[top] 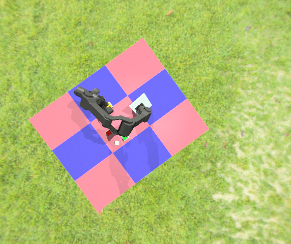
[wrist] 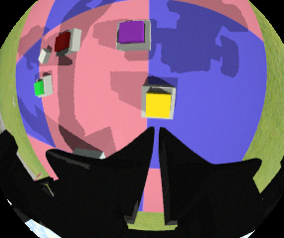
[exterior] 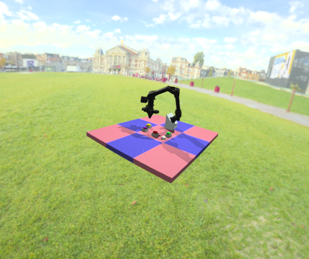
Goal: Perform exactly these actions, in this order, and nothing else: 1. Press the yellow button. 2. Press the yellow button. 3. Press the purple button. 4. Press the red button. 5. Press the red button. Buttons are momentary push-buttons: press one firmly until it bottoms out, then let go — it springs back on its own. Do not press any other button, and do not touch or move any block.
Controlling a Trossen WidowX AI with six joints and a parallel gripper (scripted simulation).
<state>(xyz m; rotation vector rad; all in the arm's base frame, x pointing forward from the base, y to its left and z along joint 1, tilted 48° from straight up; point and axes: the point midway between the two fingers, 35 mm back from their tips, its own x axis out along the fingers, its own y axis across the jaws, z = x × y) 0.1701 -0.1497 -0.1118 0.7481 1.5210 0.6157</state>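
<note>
Now: gripper tip 110 mm short of the purple button, 70 mm above it and 30 mm to the right of it. Round my gripper tip: green button (260 mm to the left, 70 mm below, 60 mm ahead); then red button (160 mm to the left, 140 mm ahead, 70 mm below); then yellow button (70 mm below).
</note>
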